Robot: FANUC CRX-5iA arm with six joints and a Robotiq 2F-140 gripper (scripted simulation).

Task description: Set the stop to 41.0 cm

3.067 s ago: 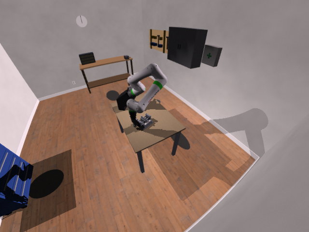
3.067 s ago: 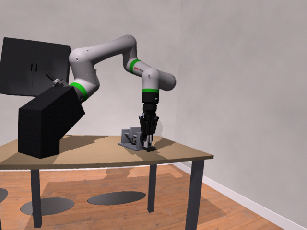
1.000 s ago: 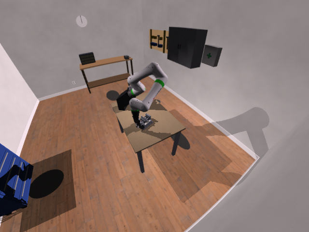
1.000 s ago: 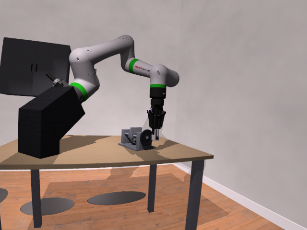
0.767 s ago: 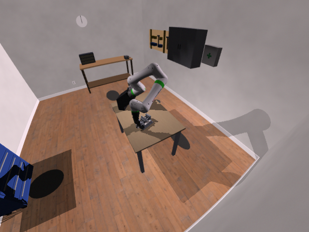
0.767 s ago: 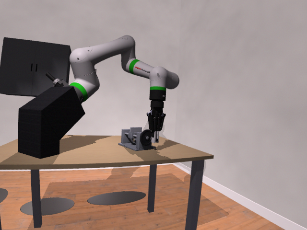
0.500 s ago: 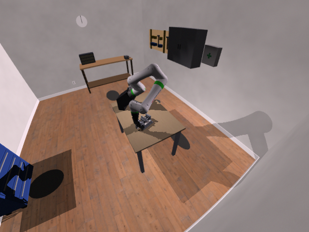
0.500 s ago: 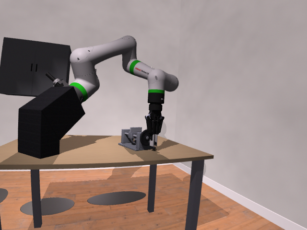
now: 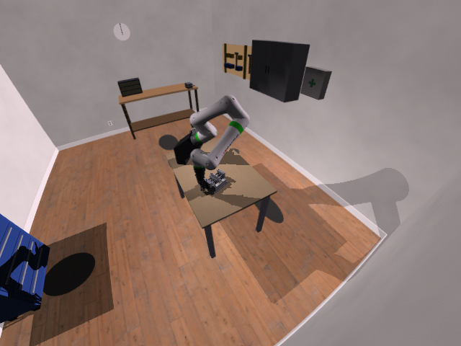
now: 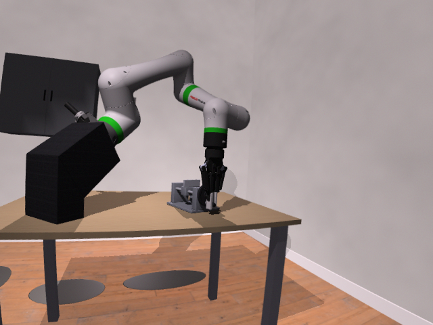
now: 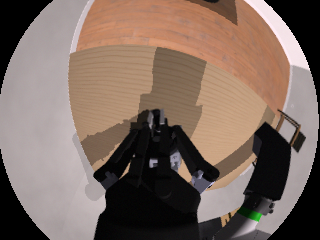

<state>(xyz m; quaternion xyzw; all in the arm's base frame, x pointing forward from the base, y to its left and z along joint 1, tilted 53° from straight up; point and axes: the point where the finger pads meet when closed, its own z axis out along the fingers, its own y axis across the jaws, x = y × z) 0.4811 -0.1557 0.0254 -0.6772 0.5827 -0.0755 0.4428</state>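
The grey stop lies 14 cm to the left of my hand, 4 cm behind it and 3 cm above it. Also, from my hand: black handwheel: 2 cm to the left, 1 cm below, 1 cm behind.
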